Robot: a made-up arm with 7 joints. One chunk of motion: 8 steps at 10 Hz.
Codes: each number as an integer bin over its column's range. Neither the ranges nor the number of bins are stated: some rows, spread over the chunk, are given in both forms.
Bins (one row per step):
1: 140 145 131 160 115 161 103
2: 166 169 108 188 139 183 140
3: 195 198 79 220 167 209 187
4: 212 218 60 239 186 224 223
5: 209 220 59 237 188 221 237
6: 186 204 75 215 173 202 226
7: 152 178 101 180 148 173 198
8: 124 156 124 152 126 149 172
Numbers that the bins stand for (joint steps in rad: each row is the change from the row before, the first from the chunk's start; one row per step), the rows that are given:
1: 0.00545 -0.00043 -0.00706 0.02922 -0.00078 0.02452 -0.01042
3: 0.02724 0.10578 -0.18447 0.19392 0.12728 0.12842 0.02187
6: 0.02367 0.11780 -0.19812 0.18020 0.14205 0.11327 0.03685
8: -0.00089 0.02161 -0.03094 0.00725 0.02631 -0.00146 0.01610
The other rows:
2: 0.01575 0.04766 -0.08553 0.10608 0.05832 0.07214 0.00380
4: 0.03397 0.14585 -0.24929 0.24608 0.17407 0.16089 0.03570
5: 0.03278 0.14986 -0.25271 0.24059 0.17900 0.15440 0.04108
7: 0.01020 0.06570 -0.10941 0.08412 0.08049 0.05049 0.02609

